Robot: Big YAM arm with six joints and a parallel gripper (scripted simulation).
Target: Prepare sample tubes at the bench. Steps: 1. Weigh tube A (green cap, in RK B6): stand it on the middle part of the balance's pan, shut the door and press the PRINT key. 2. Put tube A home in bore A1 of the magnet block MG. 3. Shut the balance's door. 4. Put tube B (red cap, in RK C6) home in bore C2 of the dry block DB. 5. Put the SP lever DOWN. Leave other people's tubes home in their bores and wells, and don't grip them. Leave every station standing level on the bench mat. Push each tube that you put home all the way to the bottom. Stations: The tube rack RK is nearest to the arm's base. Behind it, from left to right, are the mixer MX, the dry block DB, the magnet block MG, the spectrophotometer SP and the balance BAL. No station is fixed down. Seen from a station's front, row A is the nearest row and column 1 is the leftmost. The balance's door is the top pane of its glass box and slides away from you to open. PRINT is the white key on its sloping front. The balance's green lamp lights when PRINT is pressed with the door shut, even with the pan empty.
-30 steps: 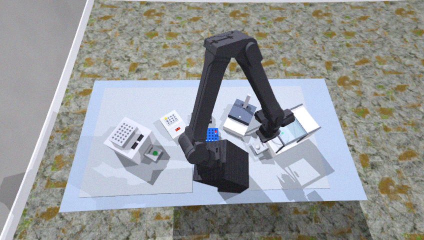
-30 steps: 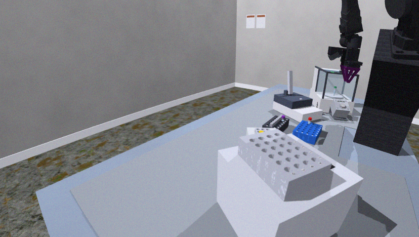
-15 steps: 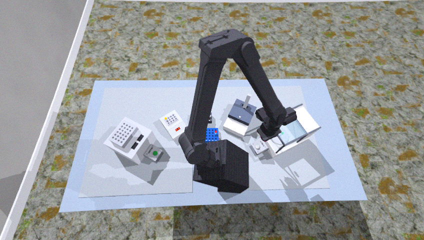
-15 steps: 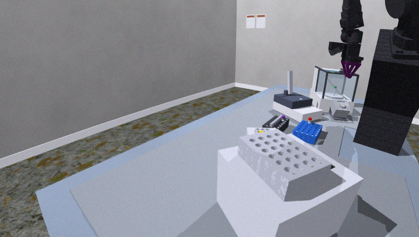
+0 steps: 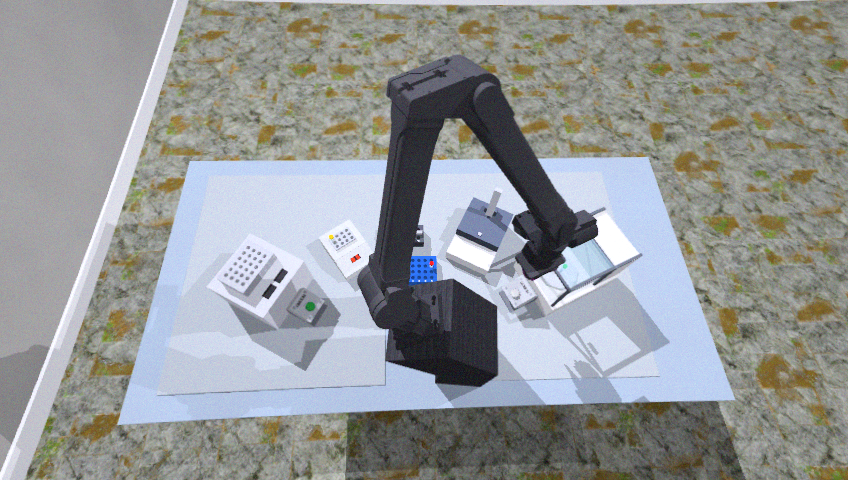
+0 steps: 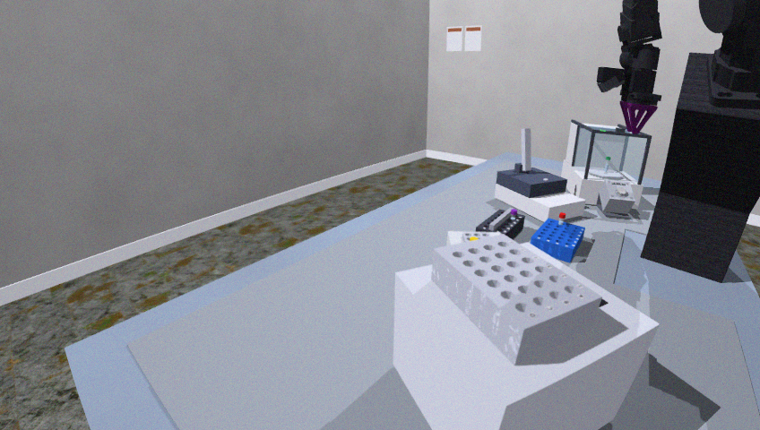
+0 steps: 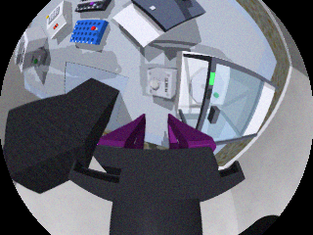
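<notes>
The balance door is 11 cm to the right of my hand, 5 cm ahead of it and 2 cm below it. Round my hand: white print key (16 cm below); then SP lever (26 cm ahead, 9 cm below, 5 cm to the left); then round pan (15 cm below, 13 cm to the right, 6 cm ahead).
</notes>
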